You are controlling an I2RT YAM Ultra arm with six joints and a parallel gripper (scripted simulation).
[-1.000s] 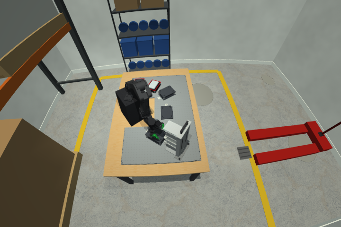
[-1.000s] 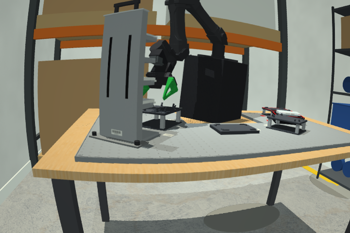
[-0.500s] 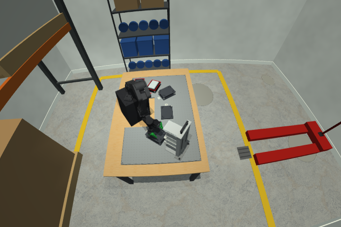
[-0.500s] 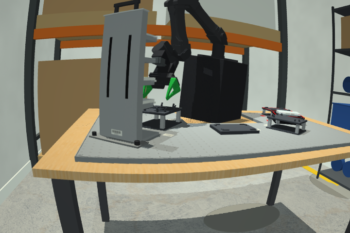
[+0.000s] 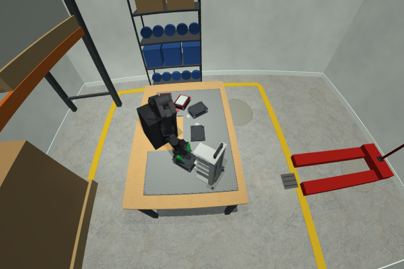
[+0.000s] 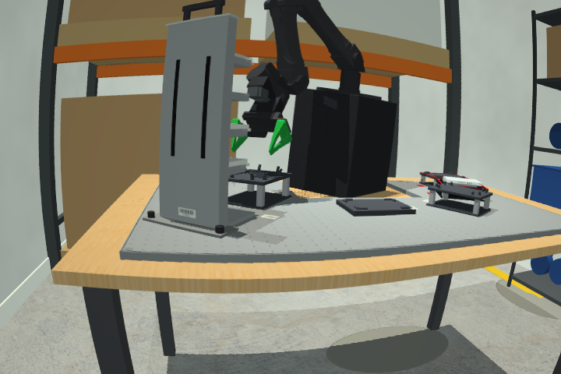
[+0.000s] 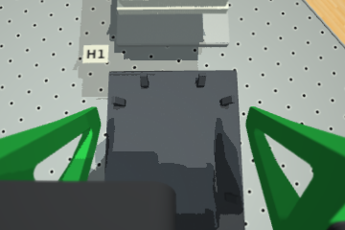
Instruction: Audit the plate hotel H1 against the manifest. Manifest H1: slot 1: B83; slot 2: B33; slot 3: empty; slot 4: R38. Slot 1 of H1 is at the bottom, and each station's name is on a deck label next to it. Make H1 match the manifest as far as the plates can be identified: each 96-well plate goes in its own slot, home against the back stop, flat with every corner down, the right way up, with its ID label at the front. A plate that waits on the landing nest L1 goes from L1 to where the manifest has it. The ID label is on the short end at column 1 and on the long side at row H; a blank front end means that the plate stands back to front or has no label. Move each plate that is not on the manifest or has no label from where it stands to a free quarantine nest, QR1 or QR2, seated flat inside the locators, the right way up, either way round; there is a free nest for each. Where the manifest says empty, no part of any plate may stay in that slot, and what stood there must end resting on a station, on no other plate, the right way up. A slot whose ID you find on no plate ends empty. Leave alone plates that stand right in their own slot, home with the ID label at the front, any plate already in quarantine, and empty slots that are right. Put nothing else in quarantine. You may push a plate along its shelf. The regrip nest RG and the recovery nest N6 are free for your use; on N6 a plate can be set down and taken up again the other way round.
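The dark regrip nest is 7 cm below my hand, 2 cm behind it and 1 cm to the left of it. The rest, counted from my hand: RG label (12 cm below, 12 cm behind, 5 cm to the left); then grey plate hotel H1 (22 cm ahead, 9 cm to the right, 7 cm above); then H1 deck label (13 cm ahead, 12 cm below, 5 cm to the left).
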